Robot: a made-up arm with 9 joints. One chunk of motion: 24 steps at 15 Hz.
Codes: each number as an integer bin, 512 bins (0 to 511) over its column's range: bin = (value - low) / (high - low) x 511, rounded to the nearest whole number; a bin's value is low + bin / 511 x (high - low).
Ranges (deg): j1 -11..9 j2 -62..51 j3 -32..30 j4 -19..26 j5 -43..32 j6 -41..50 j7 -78..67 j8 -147..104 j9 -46..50
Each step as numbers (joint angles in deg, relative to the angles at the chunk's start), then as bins.
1 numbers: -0.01 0.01 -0.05 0.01 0.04 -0.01 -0.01 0.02 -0.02
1 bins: 281 280 263 216 293 230 275 299 245
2 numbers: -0.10 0.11 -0.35 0.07 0.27 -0.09 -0.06 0.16 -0.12
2 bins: 278 281 261 217 295 230 275 300 244
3 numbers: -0.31 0.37 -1.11 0.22 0.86 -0.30 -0.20 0.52 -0.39
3 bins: 273 282 255 218 299 229 274 300 243
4 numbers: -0.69 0.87 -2.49 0.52 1.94 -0.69 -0.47 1.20 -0.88
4 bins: 263 284 243 222 306 226 273 302 240
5 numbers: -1.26 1.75 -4.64 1.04 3.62 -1.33 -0.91 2.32 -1.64
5 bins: 249 288 225 228 318 223 272 304 236
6 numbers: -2.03 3.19 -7.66 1.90 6.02 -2.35 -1.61 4.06 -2.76
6 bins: 229 295 201 237 334 217 269 308 230
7 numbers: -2.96 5.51 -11.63 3.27 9.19 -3.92 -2.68 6.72 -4.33
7 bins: 205 305 168 253 356 208 265 313 222
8 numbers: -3.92 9.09 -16.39 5.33 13.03 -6.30 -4.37 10.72 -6.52
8 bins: 181 321 129 276 382 195 259 321 210
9 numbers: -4.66 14.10 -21.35 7.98 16.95 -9.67 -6.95 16.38 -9.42
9 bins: 162 344 88 306 408 176 250 333 195
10 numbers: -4.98 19.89 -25.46 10.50 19.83 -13.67 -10.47 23.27 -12.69
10 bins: 154 370 54 335 428 153 238 347 177
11 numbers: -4.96 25.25 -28.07 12.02 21.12 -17.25 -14.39 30.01 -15.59
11 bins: 154 395 32 352 437 133 224 360 162
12 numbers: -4.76 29.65 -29.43 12.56 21.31 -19.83 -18.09 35.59 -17.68
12 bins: 159 414 21 358 438 119 211 372 151
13 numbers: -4.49 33.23 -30.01 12.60 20.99 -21.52 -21.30 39.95 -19.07
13 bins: 166 431 16 359 436 109 200 381 143
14 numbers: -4.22 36.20 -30.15 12.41 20.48 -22.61 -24.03 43.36 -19.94
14 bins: 173 444 15 357 433 103 190 388 139
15 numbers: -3.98 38.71 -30.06 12.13 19.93 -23.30 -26.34 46.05 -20.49
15 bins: 179 455 16 353 429 99 182 393 136
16 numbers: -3.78 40.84 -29.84 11.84 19.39 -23.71 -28.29 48.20 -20.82
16 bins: 184 465 18 350 425 97 175 397 134
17 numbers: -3.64 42.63 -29.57 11.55 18.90 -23.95 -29.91 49.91 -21.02
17 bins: 188 473 20 347 422 96 169 401 133
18 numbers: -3.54 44.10 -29.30 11.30 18.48 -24.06 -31.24 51.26 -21.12
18 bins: 191 480 22 344 419 95 165 404 132
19 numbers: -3.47 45.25 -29.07 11.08 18.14 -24.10 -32.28 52.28 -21.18
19 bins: 192 485 24 342 417 95 161 406 132
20 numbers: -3.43 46.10 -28.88 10.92 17.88 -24.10 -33.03 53.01 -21.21
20 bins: 193 489 26 340 415 95 158 407 132
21 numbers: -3.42 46.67 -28.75 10.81 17.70 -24.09 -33.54 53.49 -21.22
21 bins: 194 491 27 339 414 95 157 408 132
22 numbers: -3.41 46.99 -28.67 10.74 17.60 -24.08 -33.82 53.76 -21.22
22 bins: 194 493 27 338 413 95 156 409 132
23 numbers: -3.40 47.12 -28.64 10.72 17.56 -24.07 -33.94 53.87 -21.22
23 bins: 194 493 28 337 413 95 155 409 132
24 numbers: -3.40 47.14 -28.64 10.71 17.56 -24.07 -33.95 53.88 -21.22
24 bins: 194 494 28 337 413 95 155 409 132
